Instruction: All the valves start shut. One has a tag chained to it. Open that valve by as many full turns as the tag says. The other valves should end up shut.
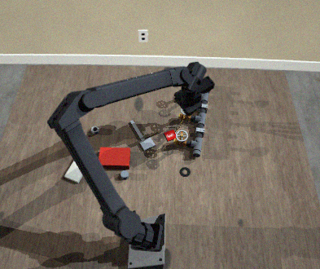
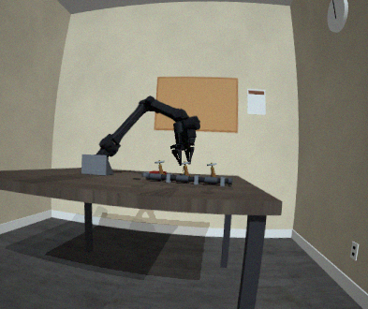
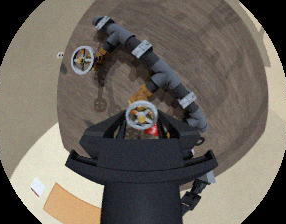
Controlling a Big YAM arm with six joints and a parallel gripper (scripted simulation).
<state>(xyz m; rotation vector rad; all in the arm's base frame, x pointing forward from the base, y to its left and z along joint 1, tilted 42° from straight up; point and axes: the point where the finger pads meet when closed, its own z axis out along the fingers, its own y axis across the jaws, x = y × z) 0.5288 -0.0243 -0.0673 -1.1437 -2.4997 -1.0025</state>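
Right now my hand is 90 mm above the red tag, 70 mm past it and 40 mm to the right of it. Round my hand: grey hammer-like tool (170 mm to the left, 110 mm behind, 90 mm below); small grey cylinder (290 mm behind, 200 mm to the left, 80 mm below); red block (250 mm to the left, 230 mm behind, 80 mm below).
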